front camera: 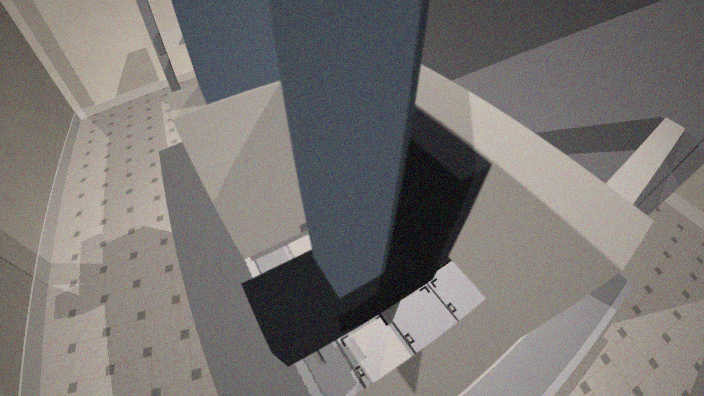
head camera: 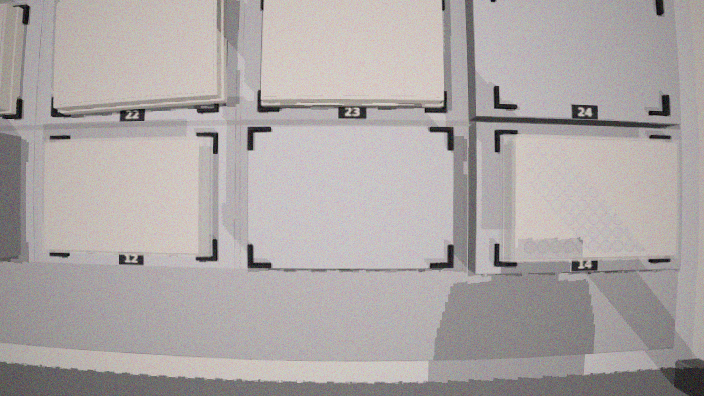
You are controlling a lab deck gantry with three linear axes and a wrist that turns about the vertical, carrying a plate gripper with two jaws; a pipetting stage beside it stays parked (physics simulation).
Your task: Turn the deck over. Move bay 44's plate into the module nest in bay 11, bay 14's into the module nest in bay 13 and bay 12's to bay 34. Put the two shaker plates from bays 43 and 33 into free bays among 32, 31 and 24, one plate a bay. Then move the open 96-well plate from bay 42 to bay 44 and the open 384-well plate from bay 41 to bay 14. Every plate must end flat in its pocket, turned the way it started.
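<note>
In the head view a pale plate lies flat in bay 14. Another pale plate lies in bay 12. The module nest of bay 13 holds no plate, and bay 24 holds none either. In the front view bay 34 shows partly, without a plate. The gripper's black housing hangs over the front of the deck under the blue column. Its jaws are hidden, so their state does not show. Bays 11, 31, 32, 33 and 41 to 44 are hidden or outside the views.
Pale plates stand in bay 22 and bay 23. Part of another plate shows at the left edge of the head view. The blue column and a beige block cover much of the deck in the front view.
</note>
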